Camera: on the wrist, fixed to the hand. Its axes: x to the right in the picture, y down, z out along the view.
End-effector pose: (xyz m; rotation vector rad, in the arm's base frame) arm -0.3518 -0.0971 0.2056 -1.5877 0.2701 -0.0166
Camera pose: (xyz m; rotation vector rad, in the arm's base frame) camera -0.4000 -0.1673 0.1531 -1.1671 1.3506 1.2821
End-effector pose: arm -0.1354 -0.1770 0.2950 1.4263 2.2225 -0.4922
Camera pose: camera -0.0844 -0.1329 0.3689 2.3307 0.5598 0.1600
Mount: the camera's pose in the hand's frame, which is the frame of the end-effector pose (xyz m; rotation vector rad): -0.0258 0.0603 -0.0755 -0.1585 -0.1076 1.5407
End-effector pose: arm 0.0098 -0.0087 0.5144 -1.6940 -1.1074 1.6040
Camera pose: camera 0.0966 -0.0504 0.4875 1.9466 -0.2360 -1.6569
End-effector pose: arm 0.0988 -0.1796 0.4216 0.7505 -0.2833 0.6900
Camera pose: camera 0.0393 -0.1066 0.3880 0.2919 -1.0362 2.0382
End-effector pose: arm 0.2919 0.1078 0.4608 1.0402 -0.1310 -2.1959
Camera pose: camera 0.3900 0.0930 0.4485 0.3882 -0.5686 -0.8094
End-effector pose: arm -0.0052 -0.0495 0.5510 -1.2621 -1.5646 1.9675
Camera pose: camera 0.0845 -0.0424 0.5073 1.6923 0.3534 -1.4739
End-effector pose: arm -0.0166 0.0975 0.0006 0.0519 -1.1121 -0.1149
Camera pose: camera 0.0438 0.1592 -0.0498 -0.9489 -0.9909 1.1765
